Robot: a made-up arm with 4 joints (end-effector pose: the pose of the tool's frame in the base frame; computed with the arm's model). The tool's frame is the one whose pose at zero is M. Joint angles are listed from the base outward.
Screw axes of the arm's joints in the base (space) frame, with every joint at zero. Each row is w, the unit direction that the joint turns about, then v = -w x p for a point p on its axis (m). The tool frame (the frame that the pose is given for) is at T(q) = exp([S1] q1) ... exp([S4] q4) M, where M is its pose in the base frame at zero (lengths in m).
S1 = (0, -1, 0, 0.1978, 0, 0)
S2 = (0, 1, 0, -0.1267, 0, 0.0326)
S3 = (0, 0, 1, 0.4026, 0.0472, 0)
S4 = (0, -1, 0, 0.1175, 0, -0.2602)
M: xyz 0.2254 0.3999 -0.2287 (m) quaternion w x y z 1 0 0 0
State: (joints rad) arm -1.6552 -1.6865 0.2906 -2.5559
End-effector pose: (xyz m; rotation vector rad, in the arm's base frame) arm -0.0230 0.4416 0.4716 -0.3696 2.5020 0.1052
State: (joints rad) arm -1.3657 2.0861 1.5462 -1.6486
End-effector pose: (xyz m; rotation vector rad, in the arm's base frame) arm -0.0047 0.3675 0.0777 -1.2728 -0.9273 -1.0067
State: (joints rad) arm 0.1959 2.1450 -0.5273 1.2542
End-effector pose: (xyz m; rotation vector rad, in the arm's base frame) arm -0.2633 0.0855 -0.2371 -0.5376 0.6785 0.0166
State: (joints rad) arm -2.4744 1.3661 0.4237 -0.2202
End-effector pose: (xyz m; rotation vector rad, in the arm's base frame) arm 0.0710 0.4815 0.5587 -0.5088 -2.1826 0.1242
